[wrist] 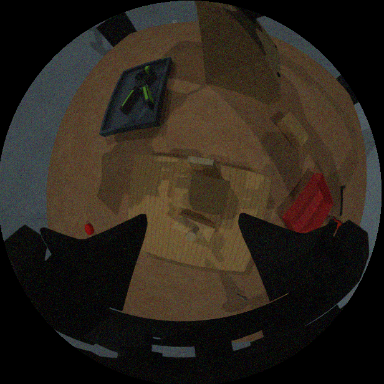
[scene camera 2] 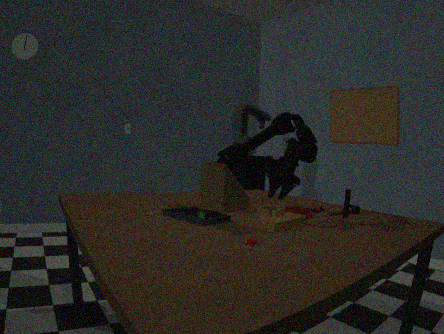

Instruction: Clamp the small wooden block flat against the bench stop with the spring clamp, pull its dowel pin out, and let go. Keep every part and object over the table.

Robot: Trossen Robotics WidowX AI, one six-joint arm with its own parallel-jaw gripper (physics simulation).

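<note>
The spring clamp, black with green grips, lies in the dark blue tray. A wooden board bears raised wooden pieces. One is a small light block with a pale round end, apparently the dowel pin, beside a narrow dark gap. A larger wooden piece lies behind it in shadow; which piece is the bench stop I cannot tell. My gripper is open and empty, pointing down above the board, its fingertips on either side of the small block in the wrist view.
A tall wooden box stands behind the board, near the arm's base. A red container lies beside the board, near a thin dark post. A small red object lies on the table.
</note>
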